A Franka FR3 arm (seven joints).
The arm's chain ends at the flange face. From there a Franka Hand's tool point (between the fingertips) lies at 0.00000 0.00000 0.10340 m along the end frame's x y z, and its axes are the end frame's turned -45 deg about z.
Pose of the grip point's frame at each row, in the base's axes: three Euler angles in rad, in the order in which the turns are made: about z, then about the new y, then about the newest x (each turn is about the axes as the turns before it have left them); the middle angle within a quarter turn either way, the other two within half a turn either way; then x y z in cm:
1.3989, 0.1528, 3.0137, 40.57, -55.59, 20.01
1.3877, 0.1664, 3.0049, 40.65, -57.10, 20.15
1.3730, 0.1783, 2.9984, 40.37, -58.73, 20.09
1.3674, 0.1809, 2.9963, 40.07, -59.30, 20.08
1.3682, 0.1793, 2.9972, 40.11, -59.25, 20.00
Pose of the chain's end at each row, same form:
0.6215, 0.0185, 2.9435, 39.54, -53.83, 30.15
0.6113, 0.0221, 2.9278, 39.57, -55.18, 30.25
0.5975, 0.0261, 2.9149, 39.28, -56.66, 30.16
0.5921, 0.0265, 2.9116, 38.98, -57.19, 30.14
0.5928, 0.0260, 2.9133, 39.02, -57.16, 30.07

